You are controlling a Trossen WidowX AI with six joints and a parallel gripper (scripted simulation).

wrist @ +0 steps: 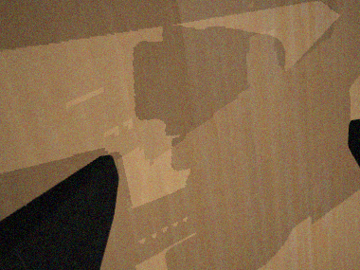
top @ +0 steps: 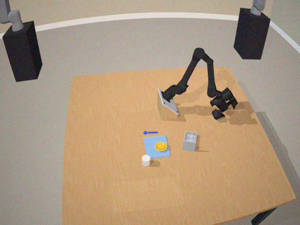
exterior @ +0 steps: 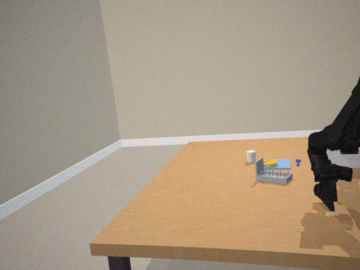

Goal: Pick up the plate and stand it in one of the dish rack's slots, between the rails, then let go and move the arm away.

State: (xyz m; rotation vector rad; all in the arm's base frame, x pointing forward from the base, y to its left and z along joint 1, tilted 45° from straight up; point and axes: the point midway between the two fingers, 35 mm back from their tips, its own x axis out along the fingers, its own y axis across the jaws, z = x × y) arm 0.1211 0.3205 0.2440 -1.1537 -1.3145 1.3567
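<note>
My gripper tip is now 50 cm to the left of the yellow plate, 20 cm short of it and 1 cm above it. Round my gripper tip: light blue mat: 52 cm to the right, 18 cm ahead, 3 cm below; grey dish rack: 33 cm to the right, 18 cm ahead, 1 cm below; blue spoon: 55 cm to the right, 7 cm ahead, 3 cm below.
</note>
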